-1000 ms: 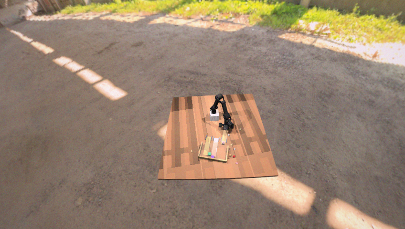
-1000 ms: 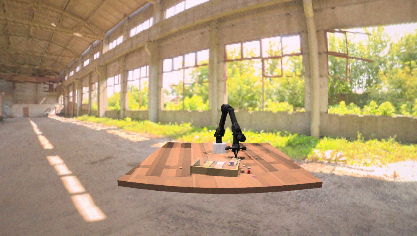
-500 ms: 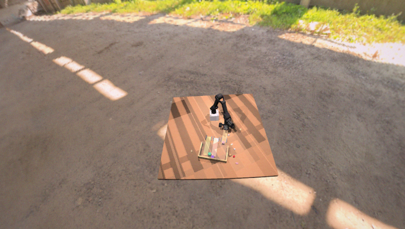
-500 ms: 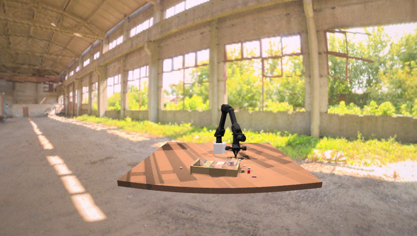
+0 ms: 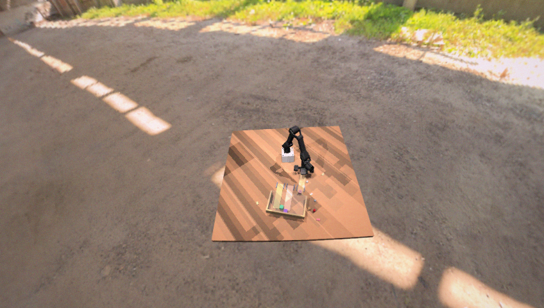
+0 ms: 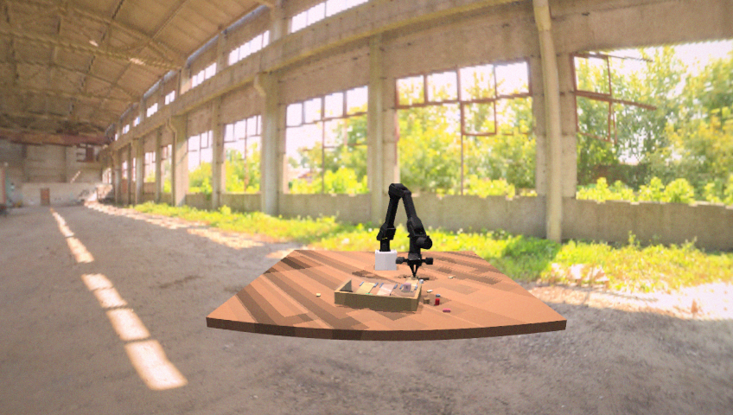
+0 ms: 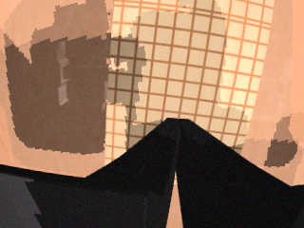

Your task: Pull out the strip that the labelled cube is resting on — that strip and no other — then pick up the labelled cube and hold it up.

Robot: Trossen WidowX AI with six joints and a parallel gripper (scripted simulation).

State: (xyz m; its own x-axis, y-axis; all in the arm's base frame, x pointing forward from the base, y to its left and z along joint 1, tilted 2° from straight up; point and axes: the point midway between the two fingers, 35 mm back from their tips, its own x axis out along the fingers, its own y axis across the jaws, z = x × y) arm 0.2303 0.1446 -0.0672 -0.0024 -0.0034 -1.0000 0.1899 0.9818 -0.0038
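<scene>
Right now my gripper tip is 100 mm short of the tan checked strip and 30 mm to the left of it.
</scene>
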